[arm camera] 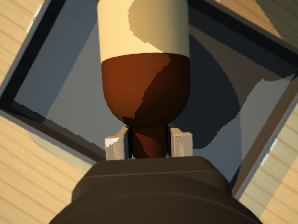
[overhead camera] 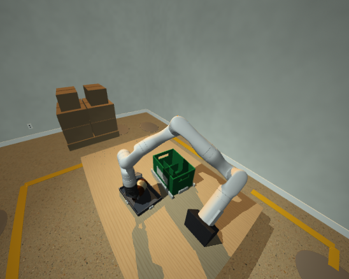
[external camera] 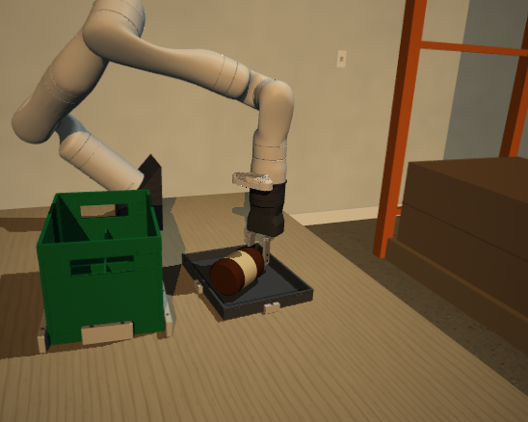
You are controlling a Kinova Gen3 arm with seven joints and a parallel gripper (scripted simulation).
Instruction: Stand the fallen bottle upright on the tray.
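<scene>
Now: hand 40 mm to the left of the brown bottle, 30 mm short of it and 10 mm above it. The rest, counted from my hand: dark tray: 40 mm to the right, 30 mm below, 30 mm ahead; then green crate: 310 mm to the right, 40 mm ahead, 40 mm above.
</scene>
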